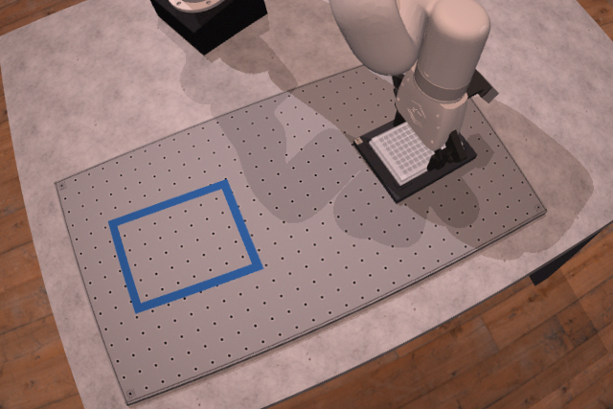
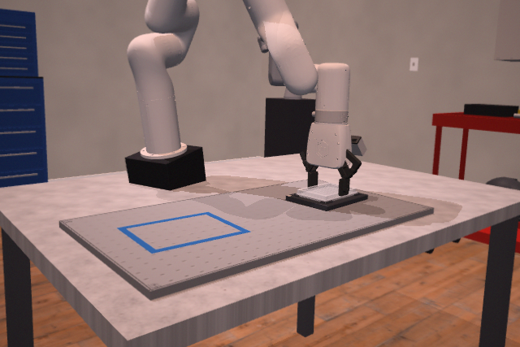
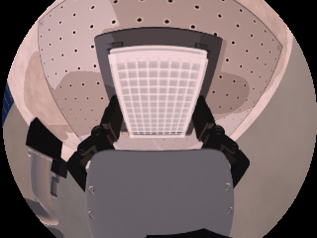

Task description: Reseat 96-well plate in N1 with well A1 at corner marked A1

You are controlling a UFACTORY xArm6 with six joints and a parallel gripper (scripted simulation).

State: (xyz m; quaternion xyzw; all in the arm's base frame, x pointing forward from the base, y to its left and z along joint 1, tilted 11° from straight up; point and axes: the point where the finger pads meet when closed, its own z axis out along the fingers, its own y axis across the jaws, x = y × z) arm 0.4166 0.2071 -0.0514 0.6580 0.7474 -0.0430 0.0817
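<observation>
My gripper is now 1 cm above the 96-well plate. The rest, counted from my hand: plate nest N1 (2 cm below); then small A1 mark (4 cm behind, 8 cm to the right, 2 cm below).
</observation>
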